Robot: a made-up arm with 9 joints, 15 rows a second.
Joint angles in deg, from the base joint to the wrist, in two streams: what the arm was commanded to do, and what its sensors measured. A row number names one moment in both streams.
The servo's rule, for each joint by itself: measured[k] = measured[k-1] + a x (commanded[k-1-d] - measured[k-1]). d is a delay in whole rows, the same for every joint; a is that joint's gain. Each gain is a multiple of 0.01, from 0.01 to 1. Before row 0 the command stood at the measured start. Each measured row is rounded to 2 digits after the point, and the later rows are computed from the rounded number. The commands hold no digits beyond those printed.
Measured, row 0:
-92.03 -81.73 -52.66 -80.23 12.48 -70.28 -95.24 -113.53 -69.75
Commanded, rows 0 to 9:
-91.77 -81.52 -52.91 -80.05 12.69 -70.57 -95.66 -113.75 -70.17
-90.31 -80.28 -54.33 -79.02 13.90 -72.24 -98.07 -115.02 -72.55
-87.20 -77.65 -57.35 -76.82 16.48 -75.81 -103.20 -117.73 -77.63
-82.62 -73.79 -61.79 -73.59 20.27 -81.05 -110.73 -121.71 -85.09
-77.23 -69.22 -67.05 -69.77 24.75 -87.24 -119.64 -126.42 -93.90
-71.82 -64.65 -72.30 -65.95 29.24 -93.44 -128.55 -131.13 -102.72
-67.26 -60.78 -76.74 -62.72 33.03 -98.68 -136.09 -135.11 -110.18
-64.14 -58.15 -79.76 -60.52 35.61 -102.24 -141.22 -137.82 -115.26
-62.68 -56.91 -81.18 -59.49 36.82 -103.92 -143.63 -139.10 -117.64
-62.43 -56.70 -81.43 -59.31 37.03 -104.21 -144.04 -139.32 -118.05
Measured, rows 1 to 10:
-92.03 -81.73 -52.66 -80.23 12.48 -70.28 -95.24 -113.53 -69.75
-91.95 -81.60 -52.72 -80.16 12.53 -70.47 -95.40 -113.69 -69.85
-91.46 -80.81 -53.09 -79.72 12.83 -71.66 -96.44 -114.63 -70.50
-90.18 -78.91 -54.07 -78.59 13.63 -74.44 -99.08 -116.83 -72.21
-87.91 -75.84 -55.85 -76.64 15.09 -78.87 -103.62 -120.29 -75.30
-84.71 -71.87 -58.43 -73.96 17.22 -84.48 -109.87 -124.64 -79.76
-80.84 -67.54 -61.62 -70.84 19.86 -90.48 -117.16 -129.25 -85.27
-76.77 -63.48 -65.10 -67.67 22.76 -95.97 -124.54 -133.41 -91.25
-72.98 -60.28 -68.47 -64.88 25.59 -100.17 -131.05 -136.54 -97.01
-69.89 -58.26 -71.39 -62.78 28.06 -102.68 -135.96 -138.36 -101.96
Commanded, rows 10 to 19:
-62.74 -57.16 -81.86 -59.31 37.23 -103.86 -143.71 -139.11 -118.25
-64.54 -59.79 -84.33 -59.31 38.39 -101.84 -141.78 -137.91 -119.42
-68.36 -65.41 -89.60 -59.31 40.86 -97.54 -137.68 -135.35 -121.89
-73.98 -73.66 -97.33 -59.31 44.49 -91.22 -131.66 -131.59 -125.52
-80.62 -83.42 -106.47 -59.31 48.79 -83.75 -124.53 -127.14 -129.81
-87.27 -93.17 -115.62 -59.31 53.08 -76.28 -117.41 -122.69 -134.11
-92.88 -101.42 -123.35 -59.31 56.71 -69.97 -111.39 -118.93 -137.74
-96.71 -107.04 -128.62 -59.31 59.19 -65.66 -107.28 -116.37 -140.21
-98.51 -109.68 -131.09 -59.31 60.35 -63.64 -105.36 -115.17 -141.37
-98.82 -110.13 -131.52 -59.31 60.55 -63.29 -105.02 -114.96 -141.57
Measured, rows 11 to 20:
-67.65 -57.32 -73.70 -61.43 30.03 -103.71 -139.11 -139.04 -105.82
-66.18 -57.22 -75.58 -60.60 31.61 -103.81 -140.90 -139.09 -108.80
-65.69 -58.76 -77.59 -60.10 33.10 -102.49 -141.24 -138.25 -111.35
-66.49 -62.75 -80.35 -59.79 34.81 -99.17 -139.85 -136.19 -113.88
-68.74 -69.30 -84.26 -59.60 36.94 -93.84 -136.66 -132.92 -116.67
-72.30 -77.77 -89.37 -59.49 39.55 -87.08 -131.93 -128.82 -119.82
-76.79 -87.01 -95.41 -59.42 42.53 -79.84 -126.27 -124.47 -123.25
-81.62 -95.66 -101.84 -59.38 45.65 -73.23 -120.47 -120.54 -126.73
-86.15 -102.49 -108.00 -59.35 48.63 -68.16 -115.33 -117.58 -129.97
-89.86 -106.80 -113.31 -59.33 51.21 -65.13 -111.44 -115.87 -132.71

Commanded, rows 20 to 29:
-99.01 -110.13 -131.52 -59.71 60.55 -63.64 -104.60 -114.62 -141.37
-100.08 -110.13 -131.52 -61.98 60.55 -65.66 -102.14 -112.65 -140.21
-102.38 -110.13 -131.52 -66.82 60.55 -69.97 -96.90 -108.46 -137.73
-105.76 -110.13 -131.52 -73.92 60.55 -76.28 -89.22 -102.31 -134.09
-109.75 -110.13 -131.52 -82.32 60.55 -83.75 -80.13 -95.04 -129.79
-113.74 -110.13 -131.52 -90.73 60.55 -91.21 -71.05 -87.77 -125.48
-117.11 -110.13 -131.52 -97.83 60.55 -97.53 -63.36 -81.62 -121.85
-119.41 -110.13 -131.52 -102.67 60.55 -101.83 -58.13 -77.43 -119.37
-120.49 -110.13 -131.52 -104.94 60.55 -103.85 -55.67 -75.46 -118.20
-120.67 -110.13 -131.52 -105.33 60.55 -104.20 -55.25 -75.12 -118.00
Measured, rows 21 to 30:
-92.55 -108.80 -117.50 -59.32 53.26 -63.90 -108.94 -115.22 -134.84
-94.49 -109.60 -120.72 -59.47 54.86 -63.73 -107.25 -114.79 -136.41
-96.17 -109.92 -123.20 -60.45 56.11 -65.02 -105.26 -113.27 -137.32
-98.03 -110.05 -125.11 -62.93 57.09 -68.34 -102.00 -109.85 -137.42
-100.35 -110.10 -126.58 -67.22 57.85 -73.66 -97.02 -104.50 -136.62
-103.17 -110.12 -127.72 -73.11 58.44 -80.42 -90.43 -97.78 -134.98
-106.34 -110.13 -128.59 -79.98 58.90 -87.65 -82.87 -90.67 -132.70
-109.57 -110.13 -129.26 -86.94 59.26 -94.27 -75.26 -84.24 -130.10
-112.52 -110.13 -129.78 -93.07 59.54 -99.34 -68.58 -79.40 -127.52
-114.91 -110.13 -130.18 -97.70 59.76 -102.36 -63.55 -76.60 -125.28

